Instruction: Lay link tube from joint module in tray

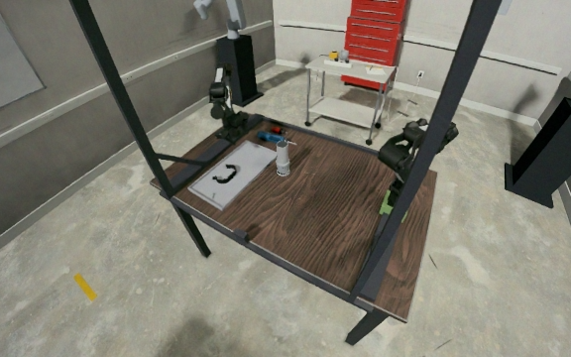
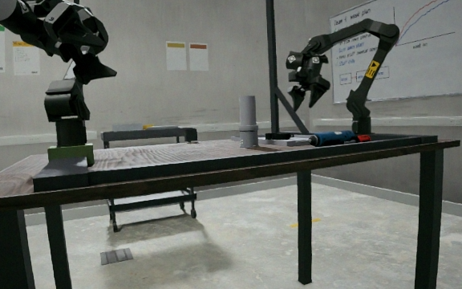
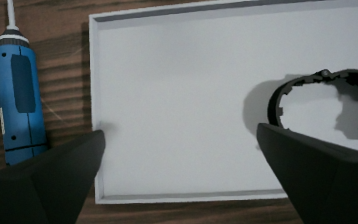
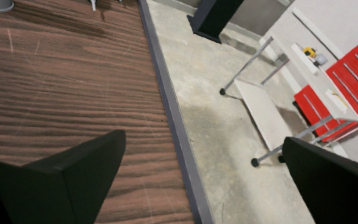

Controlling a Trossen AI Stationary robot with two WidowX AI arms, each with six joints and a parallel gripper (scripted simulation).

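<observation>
Now: left hand 4 cm short of the link tube, 24 cm to the left of it and 4 cm above it. From my left hand the other things lie so: red screwdriver 28 cm ahead, 2 cm to the right, 13 cm below; then joint module 3 cm ahead, 24 cm to the right, 12 cm below; then grey tray 10 cm behind, 5 cm to the right, 14 cm below.
</observation>
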